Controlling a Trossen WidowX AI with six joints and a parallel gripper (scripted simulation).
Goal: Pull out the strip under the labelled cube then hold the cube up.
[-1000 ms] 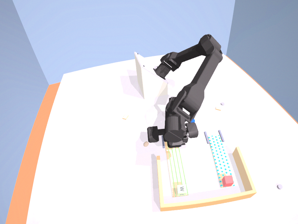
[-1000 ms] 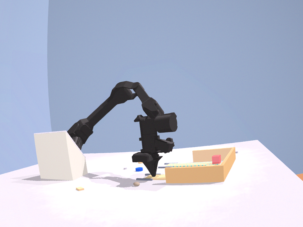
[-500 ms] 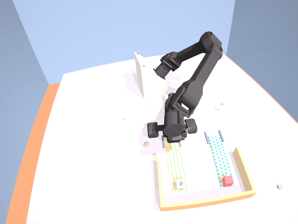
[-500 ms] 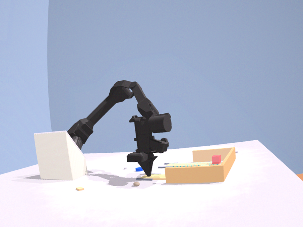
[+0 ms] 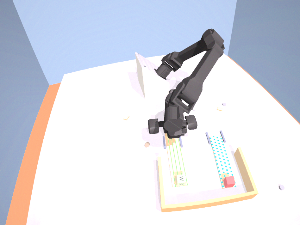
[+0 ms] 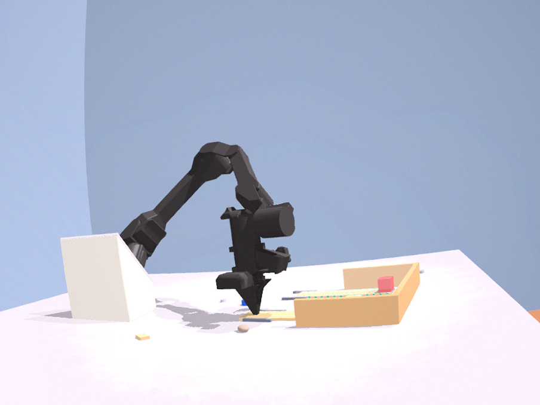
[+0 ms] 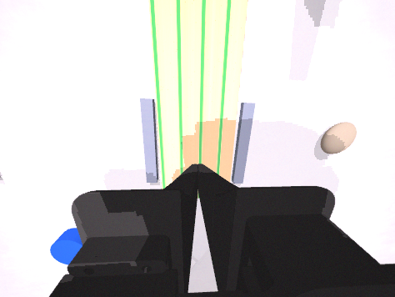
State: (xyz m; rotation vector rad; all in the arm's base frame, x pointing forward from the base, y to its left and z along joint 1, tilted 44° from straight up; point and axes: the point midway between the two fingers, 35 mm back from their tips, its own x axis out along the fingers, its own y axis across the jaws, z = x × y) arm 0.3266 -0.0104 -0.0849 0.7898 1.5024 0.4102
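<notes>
The strip is 9 cm ahead of my gripper tip and 2 cm to the right of it. The rest, counted from my gripper tip: blue disc (12 cm to the left, 5 cm behind); brown pebble (11 cm to the right).
</notes>
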